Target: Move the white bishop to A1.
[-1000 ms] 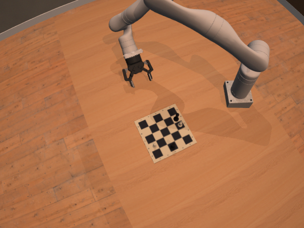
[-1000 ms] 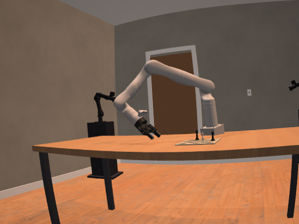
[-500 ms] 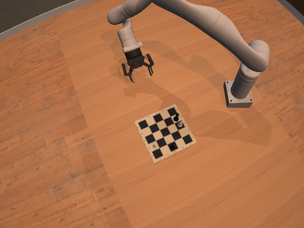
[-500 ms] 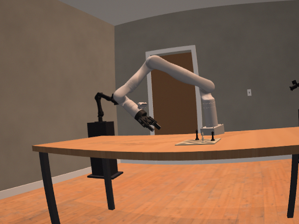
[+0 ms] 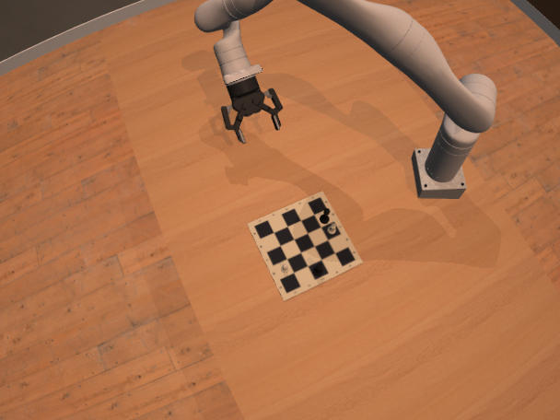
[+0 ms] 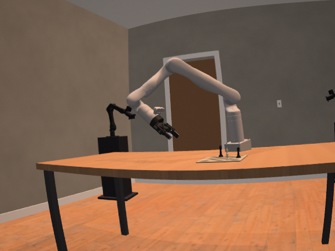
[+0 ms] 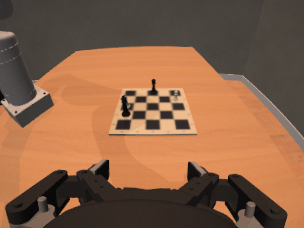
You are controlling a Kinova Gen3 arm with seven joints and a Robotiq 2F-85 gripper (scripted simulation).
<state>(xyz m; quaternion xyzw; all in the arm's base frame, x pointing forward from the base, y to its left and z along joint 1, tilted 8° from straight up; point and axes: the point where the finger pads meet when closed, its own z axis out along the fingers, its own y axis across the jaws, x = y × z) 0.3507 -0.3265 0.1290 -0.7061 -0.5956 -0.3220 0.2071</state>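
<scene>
My gripper is now 60 mm short of the chessboard, 260 mm to the right of it and 120 mm above it. Also, from my hand: white piece: 140 mm ahead, 280 mm to the left, 110 mm below.
</scene>
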